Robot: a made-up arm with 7 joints. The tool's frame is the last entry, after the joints. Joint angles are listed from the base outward. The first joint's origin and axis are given. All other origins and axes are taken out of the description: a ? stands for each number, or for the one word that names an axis. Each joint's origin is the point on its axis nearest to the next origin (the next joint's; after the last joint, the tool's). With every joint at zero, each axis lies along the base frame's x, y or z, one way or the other. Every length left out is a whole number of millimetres.
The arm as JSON. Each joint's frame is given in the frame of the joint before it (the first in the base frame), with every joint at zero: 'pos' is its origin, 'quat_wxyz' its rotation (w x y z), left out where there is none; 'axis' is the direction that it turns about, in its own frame. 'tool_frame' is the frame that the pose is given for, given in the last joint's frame.
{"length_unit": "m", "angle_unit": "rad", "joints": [
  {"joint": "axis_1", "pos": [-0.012, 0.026, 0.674], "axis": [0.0, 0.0, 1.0]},
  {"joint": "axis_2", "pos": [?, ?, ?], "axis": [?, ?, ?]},
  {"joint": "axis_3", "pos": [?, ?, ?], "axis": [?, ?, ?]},
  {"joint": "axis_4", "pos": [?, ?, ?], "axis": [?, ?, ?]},
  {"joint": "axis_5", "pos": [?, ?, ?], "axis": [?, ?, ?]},
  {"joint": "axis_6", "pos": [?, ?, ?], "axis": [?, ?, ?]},
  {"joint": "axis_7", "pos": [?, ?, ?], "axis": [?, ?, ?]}
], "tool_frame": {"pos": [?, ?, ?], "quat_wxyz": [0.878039, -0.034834, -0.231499, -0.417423]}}
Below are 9 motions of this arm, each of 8 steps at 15 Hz.
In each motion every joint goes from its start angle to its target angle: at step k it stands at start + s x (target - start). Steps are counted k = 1, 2, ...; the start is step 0. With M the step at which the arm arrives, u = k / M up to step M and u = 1 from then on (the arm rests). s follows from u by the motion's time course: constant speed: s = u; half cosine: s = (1 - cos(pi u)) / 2; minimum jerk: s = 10 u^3 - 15 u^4 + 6 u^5.
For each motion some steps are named. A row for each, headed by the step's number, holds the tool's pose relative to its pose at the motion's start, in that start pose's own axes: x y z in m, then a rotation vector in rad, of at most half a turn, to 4 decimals.
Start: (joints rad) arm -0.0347 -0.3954 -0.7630 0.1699 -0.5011 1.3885 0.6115
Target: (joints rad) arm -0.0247 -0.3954 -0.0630 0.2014 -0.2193 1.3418 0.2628
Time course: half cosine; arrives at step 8
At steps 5, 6, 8:
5: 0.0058 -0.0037 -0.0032 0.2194 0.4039 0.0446
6: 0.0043 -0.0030 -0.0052 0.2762 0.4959 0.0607
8: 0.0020 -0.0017 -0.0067 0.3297 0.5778 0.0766

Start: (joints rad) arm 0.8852 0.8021 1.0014 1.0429 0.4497 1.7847 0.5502
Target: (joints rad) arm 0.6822 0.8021 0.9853 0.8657 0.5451 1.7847 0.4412
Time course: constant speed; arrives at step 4
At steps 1, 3, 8:
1: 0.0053 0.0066 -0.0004 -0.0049 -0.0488 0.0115
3: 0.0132 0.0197 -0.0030 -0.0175 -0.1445 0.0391
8: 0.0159 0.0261 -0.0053 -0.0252 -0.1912 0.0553

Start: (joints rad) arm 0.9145 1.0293 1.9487 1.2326 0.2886 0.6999 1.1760
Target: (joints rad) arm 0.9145 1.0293 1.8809 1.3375 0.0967 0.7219 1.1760
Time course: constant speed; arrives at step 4
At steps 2, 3, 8:
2: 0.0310 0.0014 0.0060 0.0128 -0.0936 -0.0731
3: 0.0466 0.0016 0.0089 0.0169 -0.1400 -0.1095
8: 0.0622 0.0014 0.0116 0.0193 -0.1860 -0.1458

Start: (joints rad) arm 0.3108 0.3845 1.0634 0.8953 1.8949 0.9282 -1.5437
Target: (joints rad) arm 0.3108 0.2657 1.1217 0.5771 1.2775 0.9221 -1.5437
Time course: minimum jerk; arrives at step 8
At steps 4, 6, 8:
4: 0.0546 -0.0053 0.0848 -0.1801 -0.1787 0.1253
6: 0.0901 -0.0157 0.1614 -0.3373 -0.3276 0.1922
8: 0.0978 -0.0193 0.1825 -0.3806 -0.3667 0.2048

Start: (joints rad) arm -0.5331 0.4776 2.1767 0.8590 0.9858 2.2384 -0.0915
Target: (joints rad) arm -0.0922 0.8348 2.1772 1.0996 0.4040 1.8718 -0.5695
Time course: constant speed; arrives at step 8
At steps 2, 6, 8:
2: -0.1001 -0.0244 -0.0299 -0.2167 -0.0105 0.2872
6: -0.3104 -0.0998 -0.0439 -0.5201 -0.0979 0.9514
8: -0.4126 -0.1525 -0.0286 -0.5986 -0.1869 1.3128

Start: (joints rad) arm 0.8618 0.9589 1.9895 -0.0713 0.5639 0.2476 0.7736
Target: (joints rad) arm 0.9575 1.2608 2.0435 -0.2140 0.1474 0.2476 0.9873
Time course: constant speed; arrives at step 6
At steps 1, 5, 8:
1: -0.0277 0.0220 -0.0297 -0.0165 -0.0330 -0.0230
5: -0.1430 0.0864 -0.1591 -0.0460 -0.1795 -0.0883
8: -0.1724 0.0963 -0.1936 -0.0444 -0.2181 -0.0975

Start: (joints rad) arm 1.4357 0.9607 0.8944 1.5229 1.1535 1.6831 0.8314
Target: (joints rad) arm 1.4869 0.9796 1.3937 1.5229 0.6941 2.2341 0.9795
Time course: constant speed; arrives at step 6
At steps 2, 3, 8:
2: -0.0496 -0.0408 -0.0784 -0.0412 0.0074 0.1399
3: -0.0785 -0.0657 -0.1140 -0.0586 0.0281 0.2201
8: -0.1775 -0.1581 -0.2005 -0.0929 0.1646 0.4835

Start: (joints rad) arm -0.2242 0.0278 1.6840 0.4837 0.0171 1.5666 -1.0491
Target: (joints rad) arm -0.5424 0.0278 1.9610 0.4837 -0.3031 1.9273 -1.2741
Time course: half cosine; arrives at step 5
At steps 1, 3, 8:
1: 0.0014 -0.0005 0.0052 -0.0324 -0.0554 -0.0096
3: 0.0055 0.0004 0.0372 -0.2142 -0.3835 -0.0635
8: 0.0039 0.0039 0.0573 -0.3183 -0.5888 -0.0965

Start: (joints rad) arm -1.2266 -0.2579 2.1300 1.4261 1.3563 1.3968 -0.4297
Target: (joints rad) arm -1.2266 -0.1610 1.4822 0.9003 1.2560 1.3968 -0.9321
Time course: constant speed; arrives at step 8
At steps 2, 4, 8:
2: 0.0320 -0.0015 0.1119 0.0054 -0.2888 0.0126
4: 0.0381 -0.0104 0.2259 -0.0165 -0.5894 0.0122
8: -0.0314 -0.0344 0.4337 -0.1387 -1.2112 -0.0266

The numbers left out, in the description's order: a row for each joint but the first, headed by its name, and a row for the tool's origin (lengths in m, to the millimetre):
axis_2: xyz -0.023 -0.098 0.0, axis 0.0 -1.0 0.0
axis_3: xyz -0.004 0.0 0.324, axis 0.0 0.0 1.0
axis_4: xyz 0.039 0.065 0.0, axis 0.0 1.0 0.0
axis_5: xyz -0.029 0.0 0.528, axis 0.0 0.0 1.0
axis_6: xyz -0.022 -0.07 0.0, axis 0.0 -1.0 0.0
axis_7: xyz 0.043 0.0 0.077, axis 1.0 0.0 0.0
tool: xyz 0.0 0.002 -0.018

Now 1 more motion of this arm.
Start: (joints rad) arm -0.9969 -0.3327 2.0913 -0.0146 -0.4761 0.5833 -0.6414
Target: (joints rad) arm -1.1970 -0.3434 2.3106 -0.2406 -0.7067 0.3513 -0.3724
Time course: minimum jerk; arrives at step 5
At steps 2, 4, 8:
2: -0.0087 -0.0532 0.0208 -0.0067 0.0768 -0.0827
4: -0.0401 -0.1554 0.0549 -0.0005 0.2439 -0.2650
8: -0.0439 -0.1645 0.0576 0.0016 0.2604 -0.2831

